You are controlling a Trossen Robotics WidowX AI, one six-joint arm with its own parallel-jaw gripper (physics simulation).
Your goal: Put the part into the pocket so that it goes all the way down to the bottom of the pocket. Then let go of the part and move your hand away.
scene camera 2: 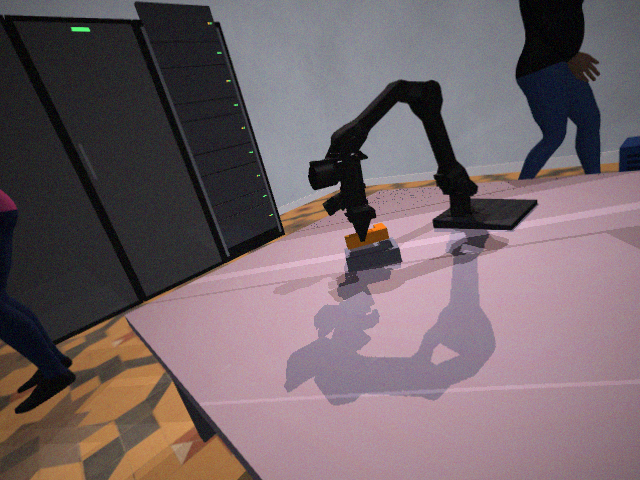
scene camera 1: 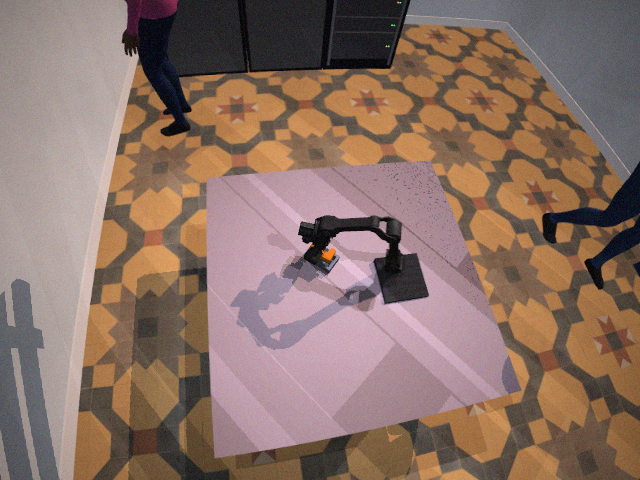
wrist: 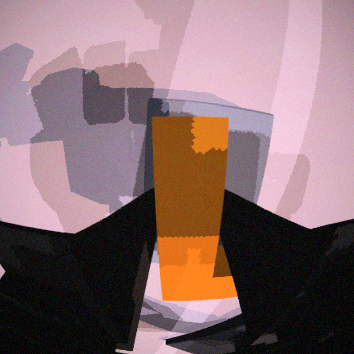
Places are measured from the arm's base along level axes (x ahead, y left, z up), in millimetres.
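Where they show: gripper, fingertip midpoint: (scene camera 2: 361,239) (scene camera 1: 317,252) (wrist: 186,195); arm's base, origin of the base link: (scene camera 2: 460,213) (scene camera 1: 391,267).
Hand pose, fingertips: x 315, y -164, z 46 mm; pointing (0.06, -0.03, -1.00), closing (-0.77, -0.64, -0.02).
Observation:
Each offset is from my fingertips to the top centre of the thing. Level surfaces: height alone.
An orange part {1 mm left, 20 mm back, 19 mm up} (scene camera 1: 328,254) (scene camera 2: 379,235) (wrist: 190,165) with a raised end is held above a grey block {6 mm left, 23 mm back, 33 mm down} (scene camera 1: 330,265) (scene camera 2: 379,258) (wrist: 252,120) that has the pocket. My gripper (scene camera 1: 314,254) (scene camera 2: 363,239) (wrist: 186,195) is shut on the part, with one finger on each long side. In the scene camera 2 view most of the part's height shows above the block's rim. In the wrist view the part covers the left and middle of the block, and the block's top shows along the far edge and right side. The pocket's floor and the part's underside are hidden.
The block stands on a pink table {70 mm down} (scene camera 1: 289,403) (scene camera 2: 542,351). The arm's black base plate (scene camera 1: 408,289) (scene camera 2: 498,214) lies to the right of the block. Dark cabinets (scene camera 1: 284,36) (scene camera 2: 67,155) stand behind. People (scene camera 1: 160,67) (scene camera 2: 558,108) stand off the table. Shadows cross the table.

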